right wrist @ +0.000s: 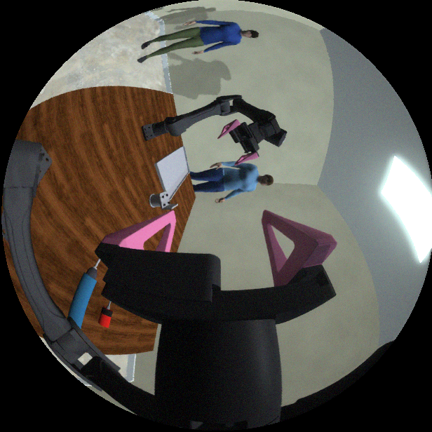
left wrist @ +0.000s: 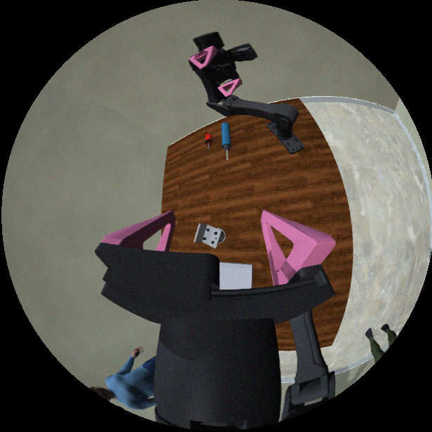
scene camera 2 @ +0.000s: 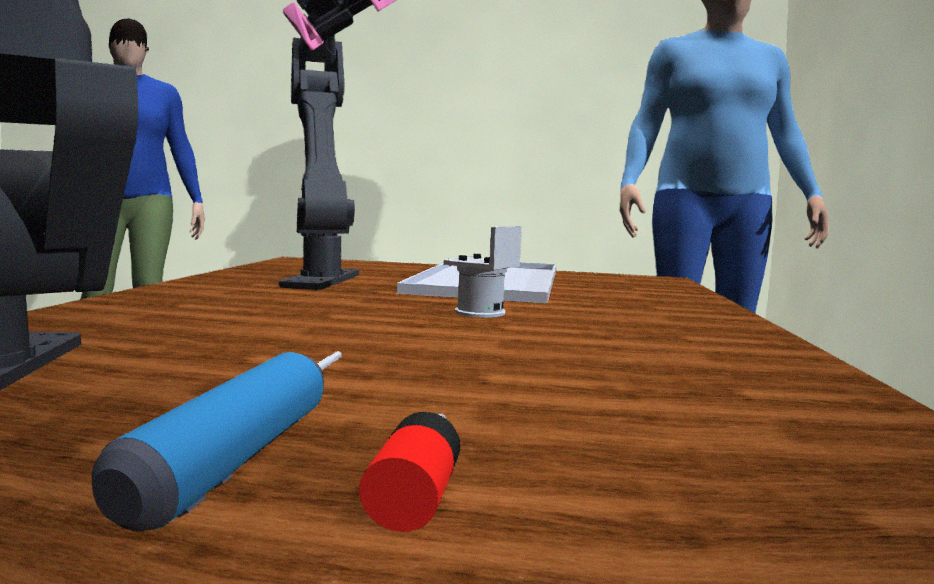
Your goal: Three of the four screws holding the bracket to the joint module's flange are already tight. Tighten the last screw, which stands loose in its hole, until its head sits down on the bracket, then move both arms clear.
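Frame: origin at the left arm's base, x right, y ahead, z up, level; centimetres.
Seen in the pictures: left gripper, fingertip midpoint: [scene camera 2: 342,26]; left arm's base at its link origin: [scene camera 2: 322,280].
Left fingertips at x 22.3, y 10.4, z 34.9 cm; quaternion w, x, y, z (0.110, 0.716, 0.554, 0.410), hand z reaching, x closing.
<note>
Offsets run from my left fingertips to a thing's middle. "*": to the spot under its first point. Level surfaces: height alone.
The grey bracket @[dx -2.0, dy +18.3, dz -26.7 cm] [scene camera 2: 505,247] [left wrist: 210,236], with an upright plate, sits on the round joint module @[dx -2.0, dy +18.3, dz -31.7 cm] [scene camera 2: 480,294] [right wrist: 154,200]. Dark screw heads show on the bracket's flat part, three of them in scene camera 2; how far each is seated is too small to tell. The blue screwdriver @[dx +42.3, dy +10.6, dz -32.9 cm] [scene camera 2: 227,420] [left wrist: 226,134] [right wrist: 82,300] and the short red screwdriver @[dx +45.5, dy +20.6, dz -33.2 cm] [scene camera 2: 406,475] [left wrist: 208,138] [right wrist: 105,317] lie on the table. My left gripper [scene camera 2: 344,20] [left wrist: 217,214] [right wrist: 227,151] is open and empty, high above the table. My right gripper [right wrist: 218,214] [left wrist: 216,81] is open, empty and raised, away from the bracket.
A shallow light tray @[* dx -13.2, dy +9.3, dz -34.0 cm] [scene camera 2: 427,289] [left wrist: 236,276] [right wrist: 172,167] lies behind the joint module in scene camera 2. The wooden table @[dz -34.9 cm] [scene camera 2: 619,413] bears both arm bases. A person in light blue [scene camera 2: 719,117] and a person in dark blue [scene camera 2: 151,137] stand beyond the table.
</note>
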